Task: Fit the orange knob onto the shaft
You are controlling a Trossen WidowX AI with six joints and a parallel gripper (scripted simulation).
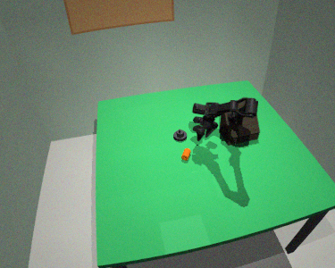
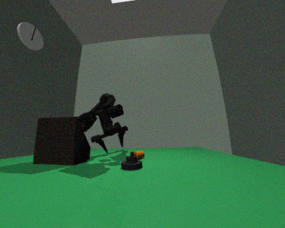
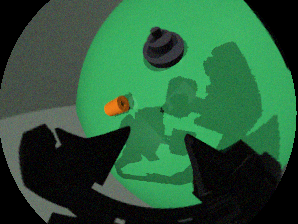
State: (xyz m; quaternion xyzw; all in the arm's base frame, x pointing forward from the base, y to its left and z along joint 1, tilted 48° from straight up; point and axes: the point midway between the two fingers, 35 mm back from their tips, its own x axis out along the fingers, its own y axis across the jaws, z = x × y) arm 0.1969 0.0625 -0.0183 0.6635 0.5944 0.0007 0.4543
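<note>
My gripper tip is now 110 mm short of the orange knob, 60 mm to the right of it and 40 mm above it. Round my gripper tip: dark round pedestal (100 mm ahead, 120 mm to the right, 30 mm below).
</note>
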